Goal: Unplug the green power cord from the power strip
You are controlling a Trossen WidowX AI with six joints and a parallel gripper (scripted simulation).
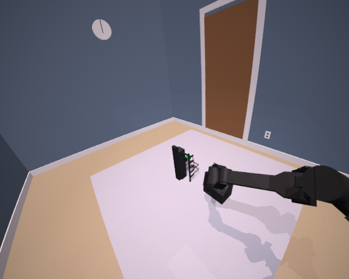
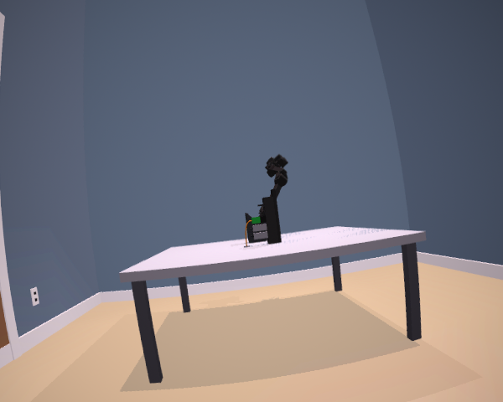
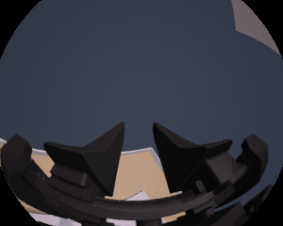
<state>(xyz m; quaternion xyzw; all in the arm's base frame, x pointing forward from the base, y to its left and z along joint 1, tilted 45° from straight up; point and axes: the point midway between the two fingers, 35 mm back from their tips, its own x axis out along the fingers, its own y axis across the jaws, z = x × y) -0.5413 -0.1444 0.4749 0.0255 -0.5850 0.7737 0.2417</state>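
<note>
Right now the green plug is 870 mm ahead of my gripper tip, 370 mm below it and 250 mm to the right of it. Also, from my gripper tip: black power strip: 860 mm ahead, 390 mm below, 180 mm to the right.
</note>
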